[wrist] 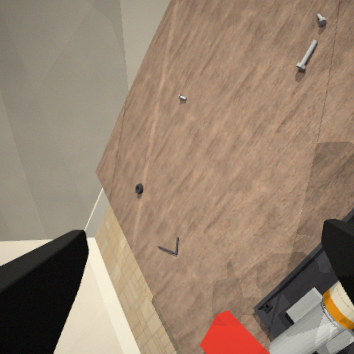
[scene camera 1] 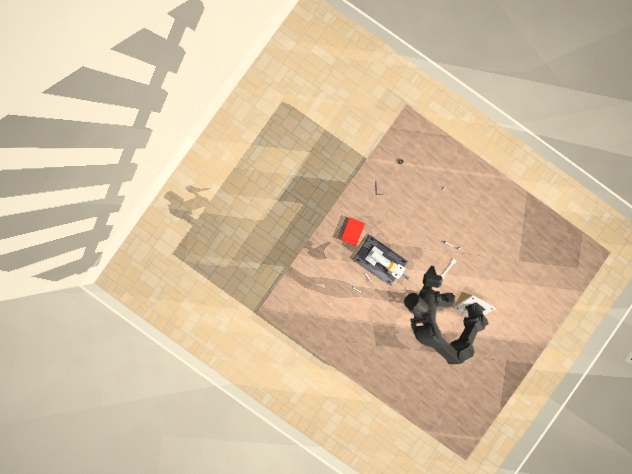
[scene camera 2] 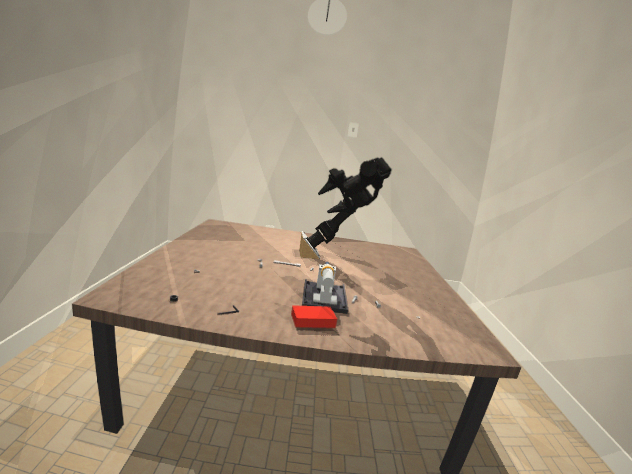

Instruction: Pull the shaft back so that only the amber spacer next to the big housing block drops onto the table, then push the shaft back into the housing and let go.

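Pixels of known places: gripper, fingertip midpoint: (wrist: 205, 236) (scene camera 1: 430, 272) (scene camera 2: 323, 203); arm's base at its link origin: (scene camera 1: 475, 308) (scene camera 2: 310, 243).
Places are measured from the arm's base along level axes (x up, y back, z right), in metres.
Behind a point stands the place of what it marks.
The dark fixture tray (scene camera 1: 390, 251) (scene camera 2: 342, 294) (wrist: 300, 281) stands on the table and carries the pale grey shaft (scene camera 1: 379, 257) (scene camera 2: 326, 283) (wrist: 300, 334). An amber spacer (scene camera 1: 391, 266) {x 0.046, y -0.463, z -0.075 m} (scene camera 2: 327, 268) {x 0.043, y -0.466, z -0.071 m} (wrist: 336, 309) {x 0.046, y -0.462, z -0.072 m} shows as a ring around the shaft, beside the white block with holes (scene camera 1: 398, 272) {x 0.046, y -0.440, z -0.076 m} at one end. A bluish tip sticks out past that block in scene camera 1. In the wrist view the near finger hides part of the assembly. My gripper (scene camera 1: 442, 283) (scene camera 2: 324, 202) {x 0.254, y -0.383, z -0.024 m} (wrist: 205, 236) {x 0.254, y -0.383, z -0.024 m} is open and empty, high above the table and away from the shaft.
A red block (scene camera 1: 352, 231) {x -0.026, y -0.699, z -0.040 m} (scene camera 2: 313, 317) {x -0.026, y -0.732, z -0.038 m} (wrist: 232, 336) {x -0.026, y -0.667, z -0.016 m} lies beside the tray. A hex key (scene camera 1: 377, 188) {x -0.052, y -0.723, z 0.209 m} (scene camera 2: 228, 310) {x -0.051, y -0.724, z 0.208 m} (wrist: 172, 250) {x -0.053, y -0.712, z 0.195 m}, a black nut (scene camera 1: 400, 161) {x -0.049, y -0.708, z 0.388 m} (scene camera 2: 174, 298) {x -0.047, y -0.710, z 0.386 m} (wrist: 139, 189) {x -0.046, y -0.696, z 0.382 m} and several bolts lie on the table. A long pale rod (scene camera 1: 449, 267) {x -0.051, y -0.193, z 0.098 m} (scene camera 2: 286, 263) {x -0.052, y -0.199, z 0.091 m} lies near the arm's base.
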